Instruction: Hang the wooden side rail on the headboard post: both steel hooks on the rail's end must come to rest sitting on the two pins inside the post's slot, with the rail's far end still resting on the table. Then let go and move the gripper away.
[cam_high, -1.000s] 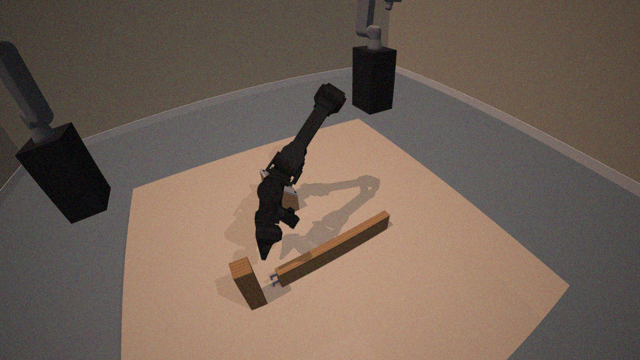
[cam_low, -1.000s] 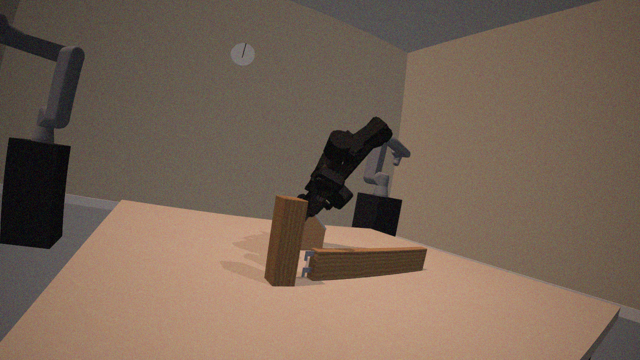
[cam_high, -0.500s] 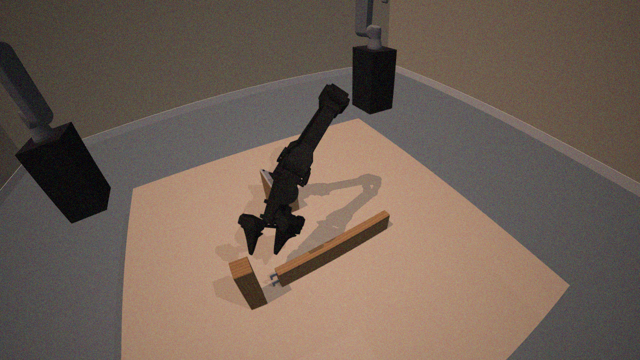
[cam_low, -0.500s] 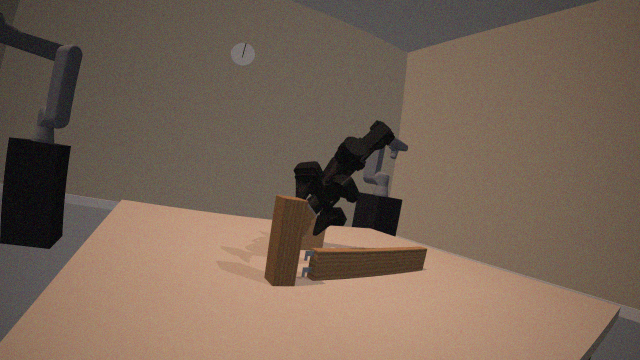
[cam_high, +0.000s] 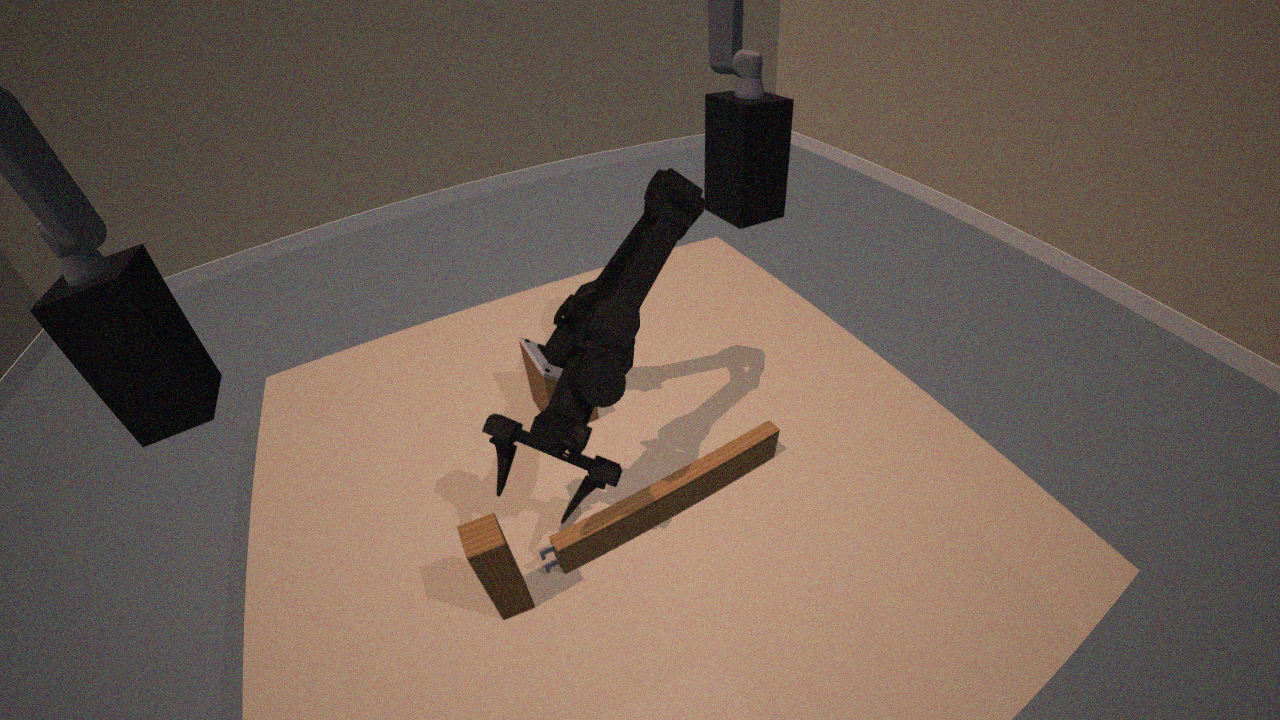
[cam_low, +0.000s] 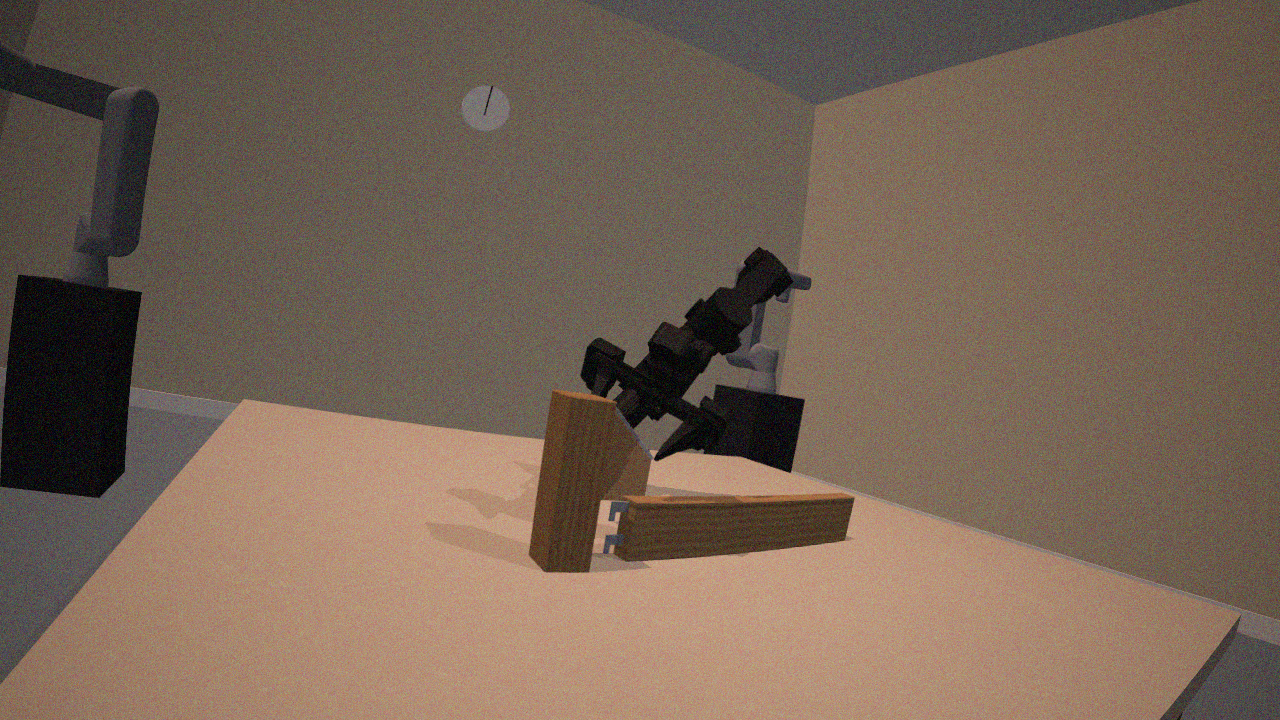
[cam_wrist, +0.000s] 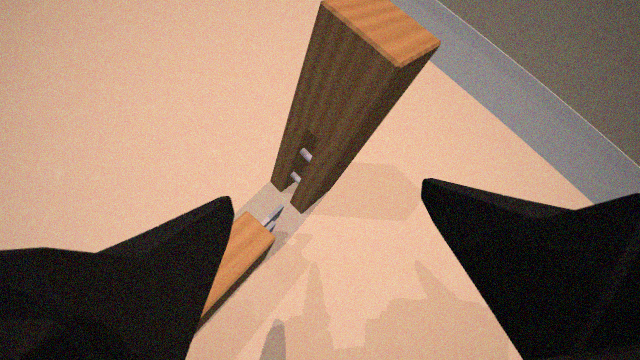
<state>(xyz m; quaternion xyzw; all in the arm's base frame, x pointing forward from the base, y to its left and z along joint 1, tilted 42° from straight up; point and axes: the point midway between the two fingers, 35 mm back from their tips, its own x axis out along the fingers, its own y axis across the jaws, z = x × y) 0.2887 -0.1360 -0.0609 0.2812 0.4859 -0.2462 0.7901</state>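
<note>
The headboard post is 40 mm ahead of my gripper tip, 70 mm to the right of it and 50 mm below it.
</note>
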